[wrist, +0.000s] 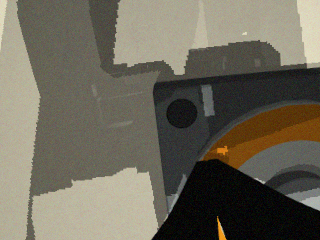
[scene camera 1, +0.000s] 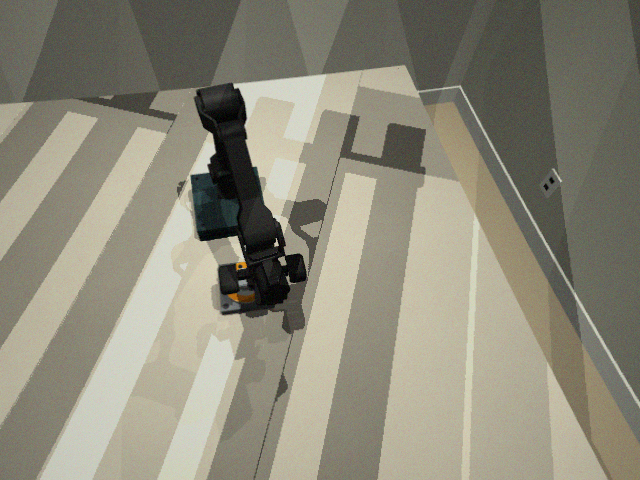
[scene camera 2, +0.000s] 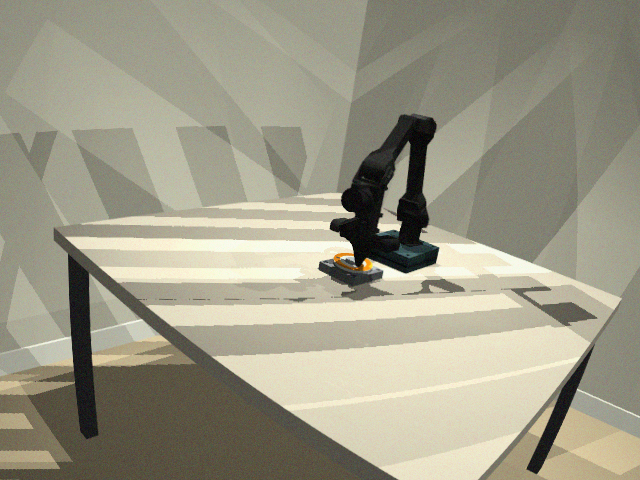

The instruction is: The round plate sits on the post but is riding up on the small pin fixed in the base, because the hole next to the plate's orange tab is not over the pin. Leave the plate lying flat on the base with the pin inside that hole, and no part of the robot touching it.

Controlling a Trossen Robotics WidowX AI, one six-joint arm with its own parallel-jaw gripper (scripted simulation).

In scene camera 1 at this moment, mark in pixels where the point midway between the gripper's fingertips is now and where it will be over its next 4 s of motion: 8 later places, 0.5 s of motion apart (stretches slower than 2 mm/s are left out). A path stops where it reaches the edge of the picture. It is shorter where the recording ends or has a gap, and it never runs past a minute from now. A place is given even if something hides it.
My gripper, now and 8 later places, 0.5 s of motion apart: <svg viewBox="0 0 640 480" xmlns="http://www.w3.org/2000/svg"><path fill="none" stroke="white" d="M264 289L265 288L265 287L266 285L266 284L267 281L267 279L267 276L266 274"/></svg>
